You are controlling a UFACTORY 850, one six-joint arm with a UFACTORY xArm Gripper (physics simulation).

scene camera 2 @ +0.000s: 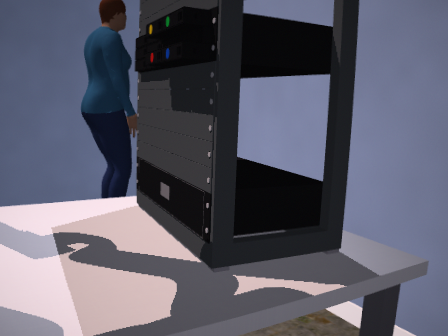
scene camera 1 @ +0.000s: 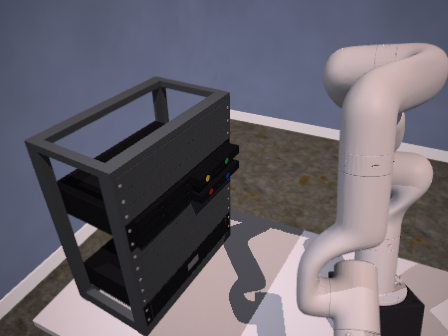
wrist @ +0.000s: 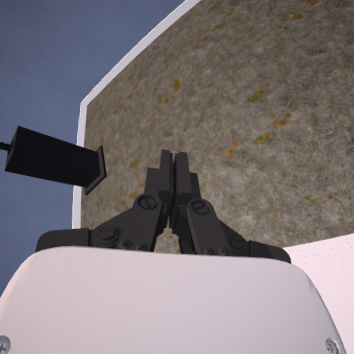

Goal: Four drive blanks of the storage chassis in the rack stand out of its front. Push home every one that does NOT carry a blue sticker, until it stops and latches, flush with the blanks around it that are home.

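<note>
The dark rack (scene camera 1: 111, 210) (scene camera 2: 226, 130) holds a black storage chassis (scene camera 1: 159, 210). Four drive blanks stand out of its front. The yellow-stickered blank (scene camera 1: 208, 178) (scene camera 2: 150, 29) is in the upper row beside the green-stickered blank (scene camera 1: 226, 160) (scene camera 2: 167, 21). The red-stickered blank (scene camera 1: 211, 191) (scene camera 2: 152, 57) is below the yellow one. The blue-stickered blank (scene camera 1: 227, 175) (scene camera 2: 168, 53) is below the green one. My gripper (wrist: 170, 168) is shut and empty, its fingertips together in the wrist view. It is away from the rack, which does not show in the wrist view.
The rack stands on a pale table (scene camera 1: 190, 305) (scene camera 2: 30, 285) (wrist: 327, 270). The white arm (scene camera 1: 365, 190) rises right of the rack in scene camera 1. A person (scene camera 2: 107, 85) stands behind the rack's left side in scene camera 2. A black box (wrist: 55, 157) shows left of the fingers.
</note>
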